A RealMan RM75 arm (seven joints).
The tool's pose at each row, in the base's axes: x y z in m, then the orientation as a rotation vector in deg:
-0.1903 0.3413 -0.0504 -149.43 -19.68 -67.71
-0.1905 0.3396 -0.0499 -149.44 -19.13 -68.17
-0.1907 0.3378 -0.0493 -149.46 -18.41 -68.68
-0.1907 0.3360 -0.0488 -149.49 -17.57 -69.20
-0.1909 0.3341 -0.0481 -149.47 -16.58 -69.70
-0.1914 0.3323 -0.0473 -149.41 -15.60 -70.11
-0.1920 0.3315 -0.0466 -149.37 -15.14 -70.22
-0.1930 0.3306 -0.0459 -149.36 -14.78 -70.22
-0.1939 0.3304 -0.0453 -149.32 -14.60 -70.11
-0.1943 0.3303 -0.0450 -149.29 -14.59 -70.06
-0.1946 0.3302 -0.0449 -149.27 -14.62 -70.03
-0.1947 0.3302 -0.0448 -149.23 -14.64 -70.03
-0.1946 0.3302 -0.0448 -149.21 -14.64 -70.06
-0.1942 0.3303 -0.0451 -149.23 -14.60 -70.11
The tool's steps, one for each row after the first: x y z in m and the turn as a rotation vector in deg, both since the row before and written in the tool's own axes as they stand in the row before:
0.0001 0.0015 -0.0010 -0.30 0.31 0.25
0.0001 0.0016 -0.0011 -0.37 0.36 0.34
0.0002 0.0016 -0.0009 -0.40 0.37 0.42
0.0002 0.0016 -0.0012 -0.39 0.39 0.53
0.0002 0.0015 -0.0014 -0.32 0.35 0.55
0.0001 0.0005 -0.0011 -0.11 0.12 0.28
-0.0001 0.0005 -0.0014 -0.07 0.04 0.24
-0.0001 -0.0001 -0.0011 0.04 -0.03 0.16
0.0000 -0.0001 -0.0005 0.04 -0.02 0.03
-0.0001 0.0000 -0.0003 0.04 -0.01 -0.01
0.0000 0.0000 -0.0001 0.04 0.01 0.00
0.0001 0.0000 0.0001 0.00 0.02 0.00
0.0000 0.0001 0.0005 -0.05 0.03 0.01

